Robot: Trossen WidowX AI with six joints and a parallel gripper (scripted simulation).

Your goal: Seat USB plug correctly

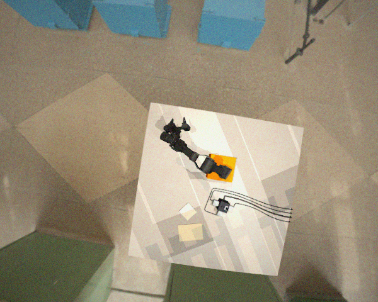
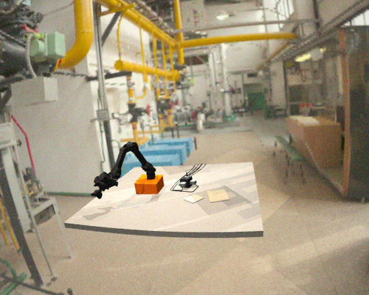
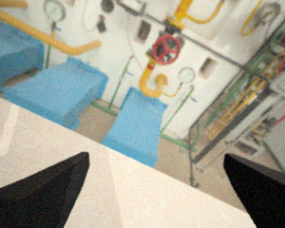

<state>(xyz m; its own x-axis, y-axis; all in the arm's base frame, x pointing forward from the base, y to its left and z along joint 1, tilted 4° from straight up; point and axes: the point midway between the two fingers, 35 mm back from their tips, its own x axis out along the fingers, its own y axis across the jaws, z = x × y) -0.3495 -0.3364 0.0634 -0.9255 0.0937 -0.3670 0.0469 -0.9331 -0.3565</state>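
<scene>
The USB plug is 670 mm ahead of my gripper tip, 370 mm to the left of it and 50 mm below it. The rest, counted from my gripper tip: cream card 910 mm ahead, 140 mm below, 100 mm to the left.
</scene>
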